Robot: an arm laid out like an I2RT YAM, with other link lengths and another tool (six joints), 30 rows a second.
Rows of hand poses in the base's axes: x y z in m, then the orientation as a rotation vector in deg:
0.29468 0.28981 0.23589 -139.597 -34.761 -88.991
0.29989 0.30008 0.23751 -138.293 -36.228 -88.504
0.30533 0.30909 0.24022 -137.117 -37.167 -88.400
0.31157 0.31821 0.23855 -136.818 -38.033 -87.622
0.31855 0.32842 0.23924 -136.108 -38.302 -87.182
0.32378 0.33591 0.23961 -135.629 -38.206 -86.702
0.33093 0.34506 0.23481 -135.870 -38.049 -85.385
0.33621 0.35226 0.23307 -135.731 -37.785 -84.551
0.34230 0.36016 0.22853 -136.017 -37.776 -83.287
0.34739 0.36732 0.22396 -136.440 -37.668 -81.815
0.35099 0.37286 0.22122 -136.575 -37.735 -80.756
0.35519 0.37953 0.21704 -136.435 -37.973 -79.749
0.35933 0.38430 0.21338 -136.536 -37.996 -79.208
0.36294 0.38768 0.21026 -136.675 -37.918 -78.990
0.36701 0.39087 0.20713 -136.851 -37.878 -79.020
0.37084 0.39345 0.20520 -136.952 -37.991 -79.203
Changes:
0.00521 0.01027 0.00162 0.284 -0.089 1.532
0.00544 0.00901 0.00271 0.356 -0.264 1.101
0.00624 0.00912 -0.00167 -0.056 0.354 0.810
0.00698 0.01021 0.00069 0.459 0.129 0.658
0.00523 0.00749 0.00037 0.499 0.246 0.382
0.00715 0.00915 -0.00480 0.220 0.948 0.240
0.00528 0.00720 -0.00174 0.428 0.572 0.234
0.00609 0.00790 -0.00454 0.085 0.904 0.261
0.00509 0.00716 -0.00457 0.075 1.084 0.205
0.00360 0.00554 -0.00274 0.095 0.730 0.302
0.00420 0.00667 -0.00418 0.192 0.625 0.511
0.00414 0.00477 -0.00366 0.025 0.381 0.131
0.00361 0.00338 -0.00312 -0.018 0.183 -0.041
0.00407 0.00319 -0.00313 -0.116 0.014 -0.121
0.00383 0.00258 -0.00193 -0.170 -0.126 -0.057

